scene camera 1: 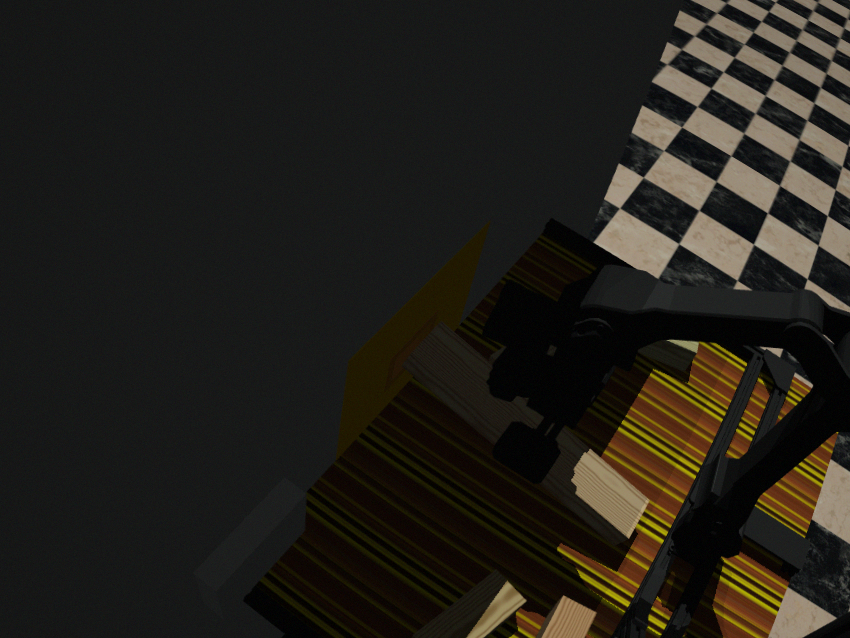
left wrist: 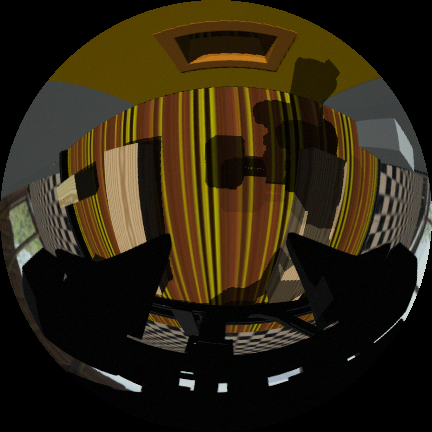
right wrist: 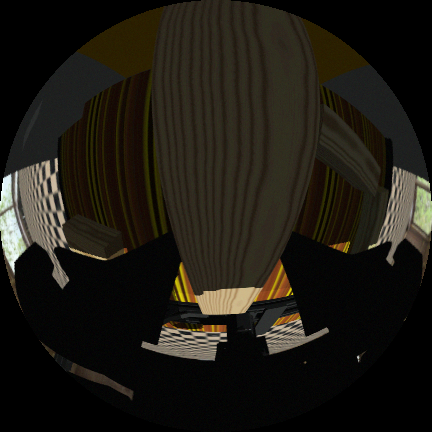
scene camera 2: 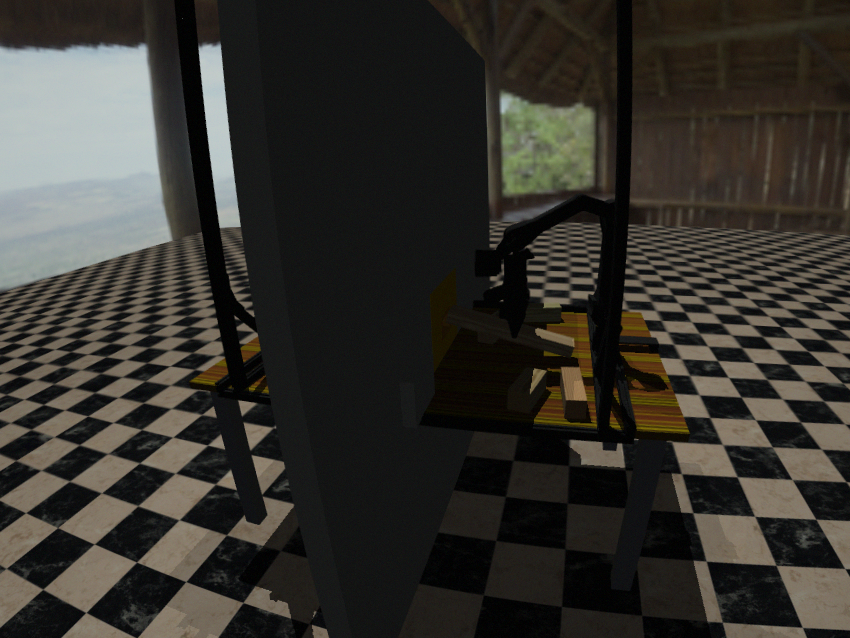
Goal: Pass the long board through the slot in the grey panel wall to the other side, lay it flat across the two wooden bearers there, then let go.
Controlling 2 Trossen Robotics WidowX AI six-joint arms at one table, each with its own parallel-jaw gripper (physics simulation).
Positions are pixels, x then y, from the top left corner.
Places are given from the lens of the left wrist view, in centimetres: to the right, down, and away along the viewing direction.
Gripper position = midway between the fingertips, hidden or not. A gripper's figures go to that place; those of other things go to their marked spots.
left gripper (left wrist: 230, 239): 1, 2, 10
grey block (left wrist: 378, 136): 25, -12, 6
yellow-framed slot (left wrist: 216, 76): 0, -16, 10
The marked spots on the yellow-framed slot and the grey block are 25 cm apart.
